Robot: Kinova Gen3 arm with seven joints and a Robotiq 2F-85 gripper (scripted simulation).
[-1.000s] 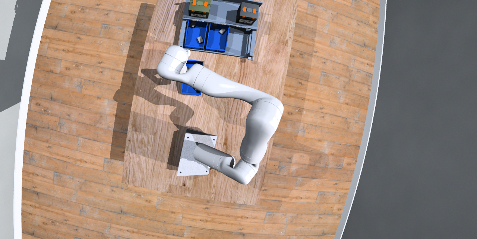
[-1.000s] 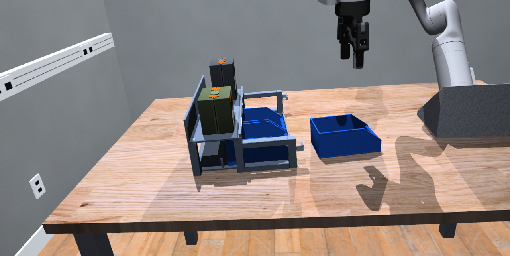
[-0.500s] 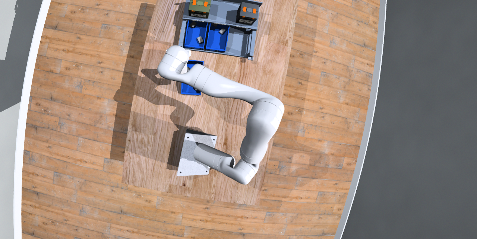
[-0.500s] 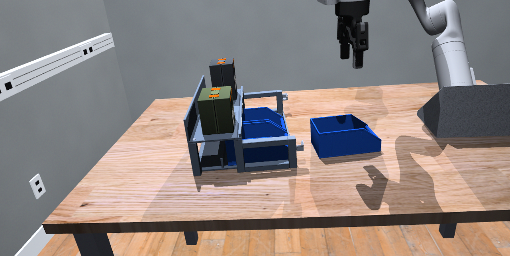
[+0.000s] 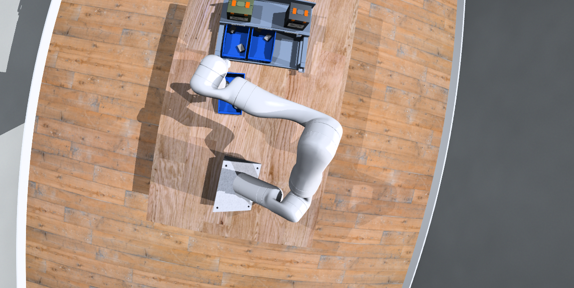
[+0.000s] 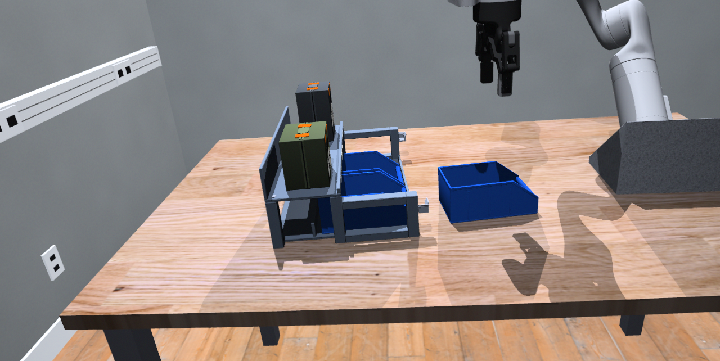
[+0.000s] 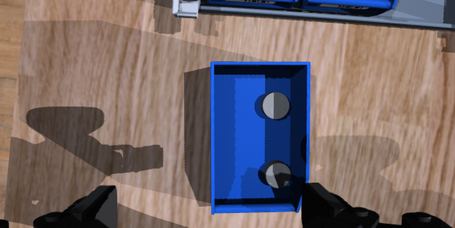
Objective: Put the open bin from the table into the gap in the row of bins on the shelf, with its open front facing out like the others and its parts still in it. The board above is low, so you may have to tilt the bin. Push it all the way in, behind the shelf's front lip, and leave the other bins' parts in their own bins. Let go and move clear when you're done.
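Now: the round grey part 25 cm below my hand, 8 cm to the right of it and 3 cm ahead of it. Round my hand: green box: 34 cm ahead, 11 cm below, 6 cm to the right; dark box: 32 cm ahead, 29 cm to the right, 10 cm below; shelf: 26 cm ahead, 19 cm below, 16 cm to the right.
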